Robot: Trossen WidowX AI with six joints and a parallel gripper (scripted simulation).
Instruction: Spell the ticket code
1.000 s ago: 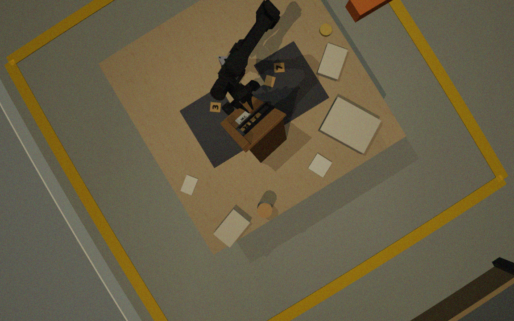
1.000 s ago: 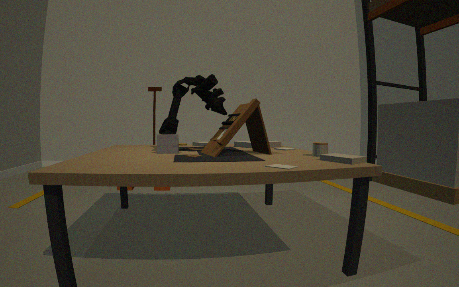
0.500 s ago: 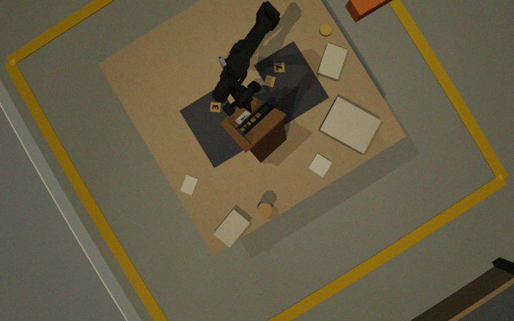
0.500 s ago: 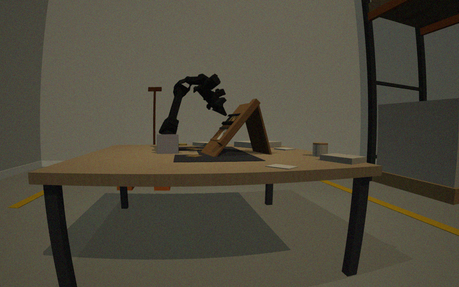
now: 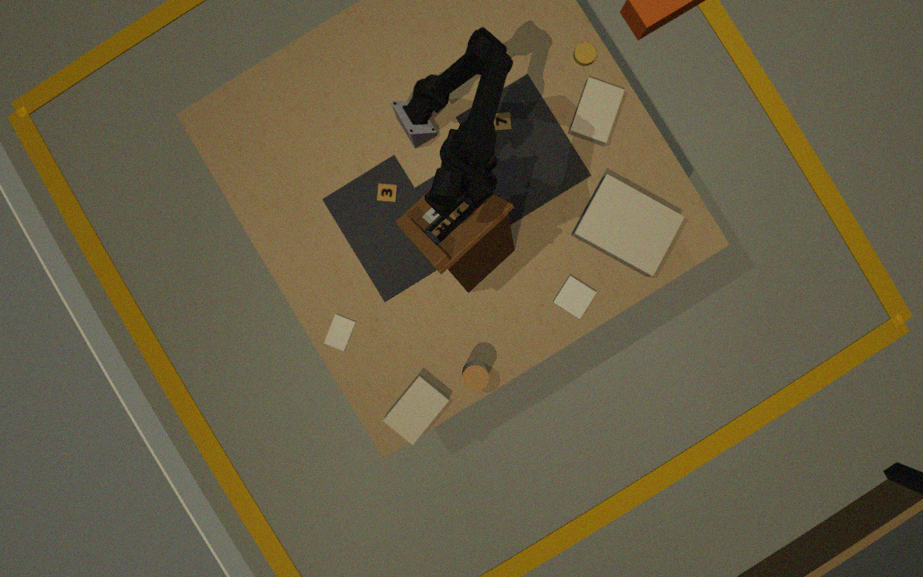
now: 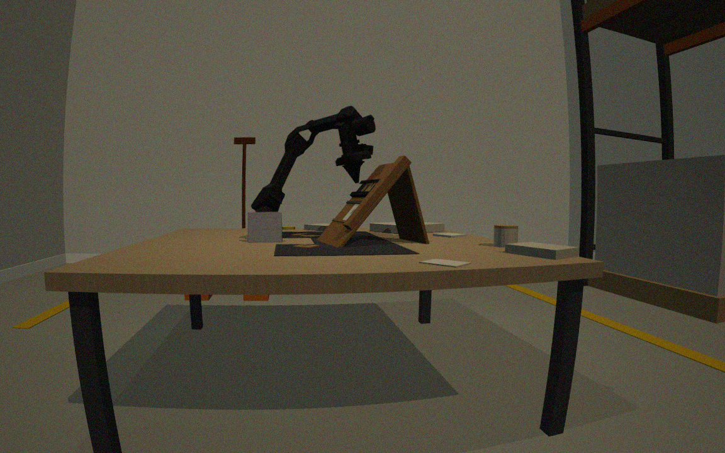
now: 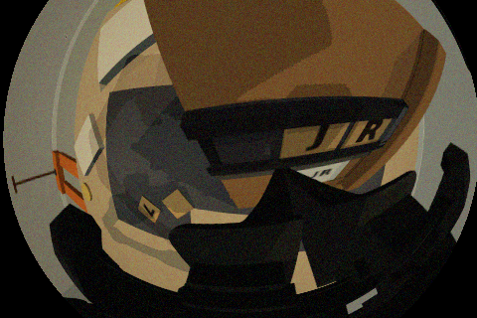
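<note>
The j tile is 30 mm ahead of my gripper tip, 30 mm to the right of it and 20 mm below it. Also, from my gripper tip: white box (300 mm ahead, 410 mm to the left, 180 mm below); white ticket (20 mm behind, 80 mm to the right, 100 mm below); dark mat (120 mm behind, 20 mm to the left, 200 mm below).
</note>
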